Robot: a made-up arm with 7 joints.
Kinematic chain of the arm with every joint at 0, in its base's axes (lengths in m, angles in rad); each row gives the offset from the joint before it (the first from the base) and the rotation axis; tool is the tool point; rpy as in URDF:
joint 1: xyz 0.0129 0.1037 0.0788 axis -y
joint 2: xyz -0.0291 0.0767 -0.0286 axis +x
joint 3: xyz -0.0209 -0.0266 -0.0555 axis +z
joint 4: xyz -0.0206 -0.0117 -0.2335 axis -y
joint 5: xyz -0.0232 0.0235 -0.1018 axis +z
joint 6: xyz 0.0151 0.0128 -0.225 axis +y
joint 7: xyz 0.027 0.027 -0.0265 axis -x
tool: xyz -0.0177 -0.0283 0.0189 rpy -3.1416 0 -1.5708
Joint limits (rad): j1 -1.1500..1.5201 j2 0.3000..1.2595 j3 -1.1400..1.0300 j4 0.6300..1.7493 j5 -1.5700..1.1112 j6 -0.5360..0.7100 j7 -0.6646..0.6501
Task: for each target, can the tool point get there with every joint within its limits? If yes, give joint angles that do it. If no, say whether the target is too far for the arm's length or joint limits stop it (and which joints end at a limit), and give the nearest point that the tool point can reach.
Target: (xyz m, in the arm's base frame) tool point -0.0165 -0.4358 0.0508
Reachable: no: joint limits stop it (at a limit: joint 2, joint 3, joint 4, joint 6, joint 7) | nearest point -0.2325 -0.0602 -0.1549 | short by 0.480 m
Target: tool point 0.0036 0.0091 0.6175
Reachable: no: joint limits stop it (at a limit: joint 1, joint 2, joint 4, joint 7) | nearest point 0.2869 0.1581 0.3314 | short by 0.429 m
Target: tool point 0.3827 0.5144 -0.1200
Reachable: yes | joints 0.6165 0.5696 0.4252 1.0019 -0.4317 0.3372 -0.1043
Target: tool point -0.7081 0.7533 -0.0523
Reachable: no: too far | nearest point -0.4416 0.5740 -0.1246 | short by 0.329 m
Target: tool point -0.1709 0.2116 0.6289
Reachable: no: joint limits stop it (at a limit: joint 1, joint 2, joint 4, joint 7) | nearest point 0.0194 0.4219 0.3266 | short by 0.415 m
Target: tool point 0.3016 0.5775 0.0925
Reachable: yes | joints 0.7658 0.9014 0.4948 1.2444 -1.1829 0.5295 -0.3592
